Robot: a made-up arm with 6 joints.
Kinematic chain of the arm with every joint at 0, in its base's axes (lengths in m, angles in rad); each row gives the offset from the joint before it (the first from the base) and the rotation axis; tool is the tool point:
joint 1: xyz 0 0 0.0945 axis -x
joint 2: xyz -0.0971 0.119 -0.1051 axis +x
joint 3: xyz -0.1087 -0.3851 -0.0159 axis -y
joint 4: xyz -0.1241 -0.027 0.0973 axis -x
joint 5: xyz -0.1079 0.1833 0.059 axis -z
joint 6: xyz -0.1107 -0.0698 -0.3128 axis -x
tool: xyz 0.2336 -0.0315 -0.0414
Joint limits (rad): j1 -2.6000..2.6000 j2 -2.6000..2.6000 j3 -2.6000..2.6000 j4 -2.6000..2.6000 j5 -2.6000..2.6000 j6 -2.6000..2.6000
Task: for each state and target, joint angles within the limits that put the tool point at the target. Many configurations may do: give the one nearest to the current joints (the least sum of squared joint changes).
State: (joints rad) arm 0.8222 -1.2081 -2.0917 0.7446 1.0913 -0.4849
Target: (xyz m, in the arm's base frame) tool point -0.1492 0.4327 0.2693
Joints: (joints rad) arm 0.9327 -1.0114 -2.4570 0.3236 1.0639 -0.5073
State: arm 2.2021 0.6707 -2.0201 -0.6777 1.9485 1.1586
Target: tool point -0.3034 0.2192 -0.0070
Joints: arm 2.5837 0.2352 -1.3818 -0.7046 1.8766 1.0164
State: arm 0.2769 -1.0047 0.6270 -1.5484 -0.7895 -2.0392
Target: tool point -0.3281 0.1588 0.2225
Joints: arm 0.0704 -0.5514 0.0351 -1.3093 -0.4626 -2.0669
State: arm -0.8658 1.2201 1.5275 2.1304 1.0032 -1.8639
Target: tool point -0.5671 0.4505 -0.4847
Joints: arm -0.5929 1.2689 1.2105 2.5475 1.2925 -1.5807
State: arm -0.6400 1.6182 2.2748 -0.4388 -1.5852 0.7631
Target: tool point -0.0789 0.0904 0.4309
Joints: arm -1.3412 1.8400 2.6000 -0.7156 -2.3203 0.7283
